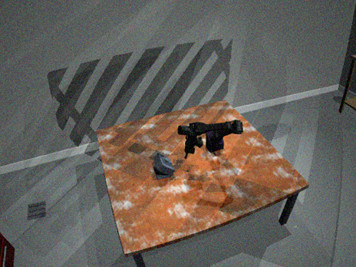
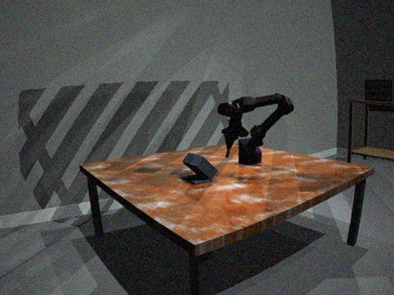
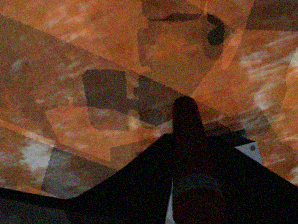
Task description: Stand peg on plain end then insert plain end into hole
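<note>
Right now my gripper tip is 15 cm short of the sloped panel, 5 cm to the left of it and 6 cm above it. The rest, counted from my gripper tip: peg (1 cm behind, 2 cm above).
</note>
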